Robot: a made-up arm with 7 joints. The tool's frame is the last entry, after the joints.
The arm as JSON. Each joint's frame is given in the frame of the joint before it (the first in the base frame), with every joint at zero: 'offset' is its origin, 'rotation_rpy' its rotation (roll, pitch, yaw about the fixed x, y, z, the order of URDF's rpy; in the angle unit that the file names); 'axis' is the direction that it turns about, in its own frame. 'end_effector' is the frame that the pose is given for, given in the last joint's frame.
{
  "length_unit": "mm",
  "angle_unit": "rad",
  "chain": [
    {
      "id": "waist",
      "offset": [
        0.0,
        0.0,
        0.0
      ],
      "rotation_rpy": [
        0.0,
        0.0,
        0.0
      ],
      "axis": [
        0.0,
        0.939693,
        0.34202
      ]
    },
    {
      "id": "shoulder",
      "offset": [
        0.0,
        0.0,
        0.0
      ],
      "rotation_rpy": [
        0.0,
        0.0,
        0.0
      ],
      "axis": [
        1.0,
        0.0,
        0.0
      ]
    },
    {
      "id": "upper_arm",
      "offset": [
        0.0,
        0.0,
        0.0
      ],
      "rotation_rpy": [
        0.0,
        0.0,
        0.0
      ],
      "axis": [
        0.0,
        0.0,
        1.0
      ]
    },
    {
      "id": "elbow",
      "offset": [
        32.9,
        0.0,
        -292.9
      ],
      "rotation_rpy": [
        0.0,
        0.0,
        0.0
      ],
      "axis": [
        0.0,
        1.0,
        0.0
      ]
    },
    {
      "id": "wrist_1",
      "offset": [
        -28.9,
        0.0,
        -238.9
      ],
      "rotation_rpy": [
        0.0,
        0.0,
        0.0
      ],
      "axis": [
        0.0,
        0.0,
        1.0
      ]
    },
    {
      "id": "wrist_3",
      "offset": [
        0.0,
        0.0,
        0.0
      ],
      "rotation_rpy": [
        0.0,
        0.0,
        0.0
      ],
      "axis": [
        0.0,
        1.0,
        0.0
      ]
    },
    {
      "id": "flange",
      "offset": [
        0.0,
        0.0,
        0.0
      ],
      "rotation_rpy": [
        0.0,
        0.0,
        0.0
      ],
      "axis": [
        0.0,
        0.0,
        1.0
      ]
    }
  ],
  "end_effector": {
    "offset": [
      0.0,
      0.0,
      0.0
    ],
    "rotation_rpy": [
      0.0,
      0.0,
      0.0
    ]
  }
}
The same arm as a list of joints. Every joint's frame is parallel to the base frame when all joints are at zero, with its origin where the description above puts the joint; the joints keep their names.
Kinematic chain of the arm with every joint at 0, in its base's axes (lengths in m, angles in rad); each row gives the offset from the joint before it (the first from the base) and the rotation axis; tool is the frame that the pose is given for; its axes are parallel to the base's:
waist: xyz 0.0000 0.0000 0.0000 axis 0 0.9397 0.342
shoulder: xyz 0.0000 0.0000 0.0000 axis +x
upper_arm: xyz 0.0000 0.0000 0.0000 axis +z
elbow: xyz 0.0329 0.0000 -0.2929 axis +y
wrist_1: xyz -0.0289 0.0000 -0.2389 axis +z
wrist_3: xyz 0.0000 0.0000 0.0000 axis +y
flange: xyz 0.0000 0.0000 0.0000 axis +z
tool: xyz 0.0000 0.0000 0.0000

